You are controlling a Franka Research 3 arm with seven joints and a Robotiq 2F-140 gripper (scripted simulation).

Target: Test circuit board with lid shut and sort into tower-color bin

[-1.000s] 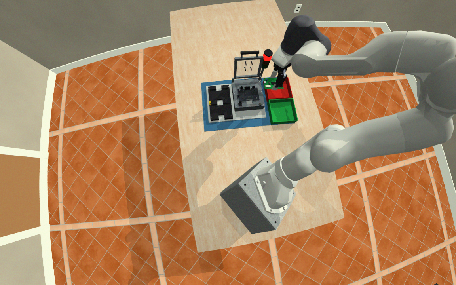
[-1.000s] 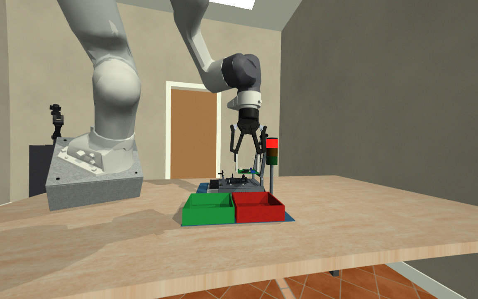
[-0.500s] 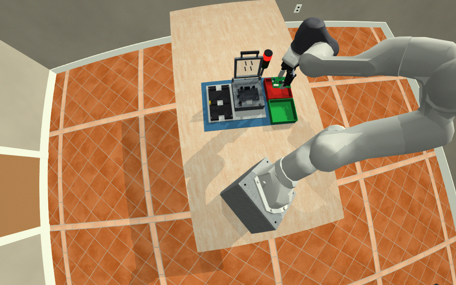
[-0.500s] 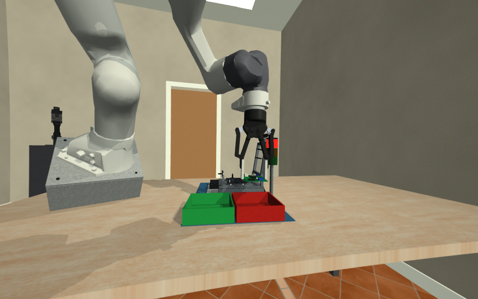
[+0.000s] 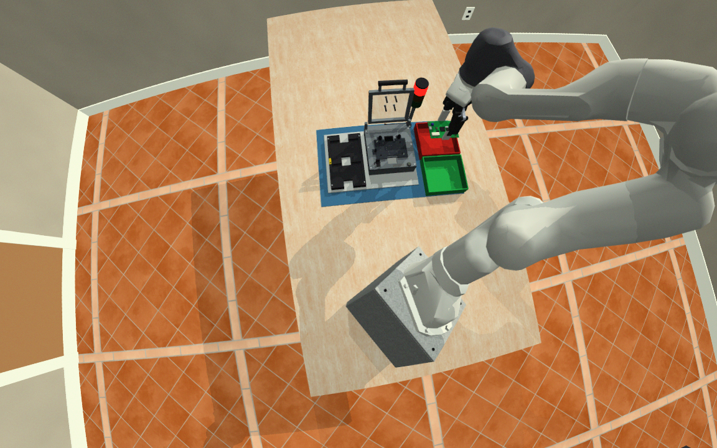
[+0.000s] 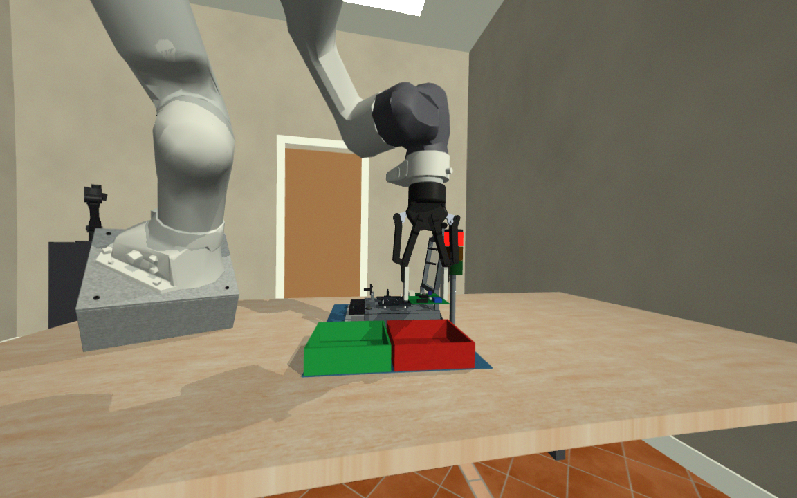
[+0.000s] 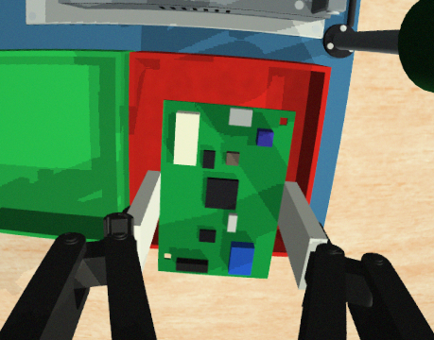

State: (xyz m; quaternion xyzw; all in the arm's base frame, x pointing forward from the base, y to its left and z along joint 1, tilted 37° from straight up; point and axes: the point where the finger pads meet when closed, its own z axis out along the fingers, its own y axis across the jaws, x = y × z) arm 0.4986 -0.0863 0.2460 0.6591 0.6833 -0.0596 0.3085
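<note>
Right now my hand is 12 cm above the red bin. The rest, counted from my hand: green bin (15 cm behind, 12 cm below, 1 cm to the left); then green circuit board (2 cm below); then tester lid (20 cm to the left, 8 cm ahead, 5 cm above).
</note>
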